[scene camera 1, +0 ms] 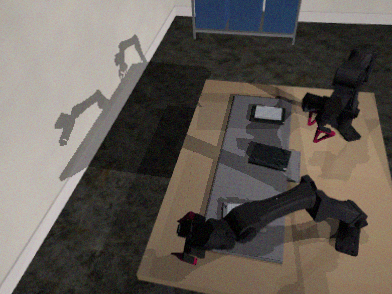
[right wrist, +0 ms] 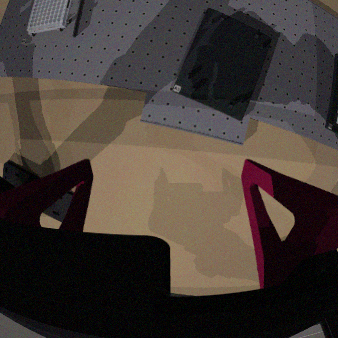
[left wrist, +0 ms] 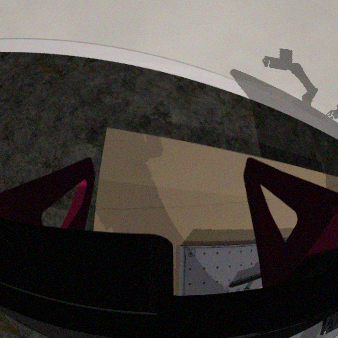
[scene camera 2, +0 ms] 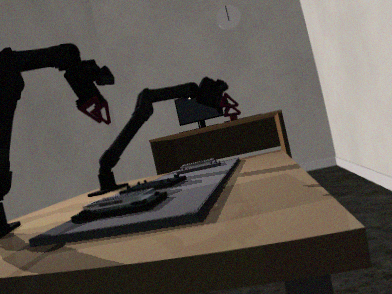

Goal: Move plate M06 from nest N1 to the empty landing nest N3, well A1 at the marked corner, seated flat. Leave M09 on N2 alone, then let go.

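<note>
A pale plate (scene camera 1: 268, 113) (scene camera 2: 120, 200) sits in a dark nest at the board's far end in scene camera 1. Another pale plate (scene camera 1: 231, 210) (scene camera 2: 199, 164) (right wrist: 50, 14) is at the near end, partly hidden by the left arm in scene camera 1. Their labels are unreadable, so I cannot tell M06 from M09. The empty dark nest (scene camera 1: 270, 156) (scene camera 2: 155, 184) (right wrist: 227, 65) lies between them, its A1 tag at a corner. My left gripper (scene camera 1: 184, 240) (scene camera 2: 230, 106) (left wrist: 168, 165) is open beyond the board's near left edge. My right gripper (scene camera 1: 315, 131) (scene camera 2: 99, 112) (right wrist: 166, 167) is open, above the table beside the board.
The grey perforated board (scene camera 1: 250, 132) (scene camera 2: 200, 189) (left wrist: 202, 275) (right wrist: 120, 47) lies on the wooden table (scene camera 1: 172, 210) (scene camera 2: 300, 210) (left wrist: 215, 175) (right wrist: 120, 200). A blue cabinet (scene camera 1: 245, 15) stands behind the table. A monitor (scene camera 2: 190, 112) and a wooden bench (scene camera 2: 215, 142) stand beyond it in scene camera 2.
</note>
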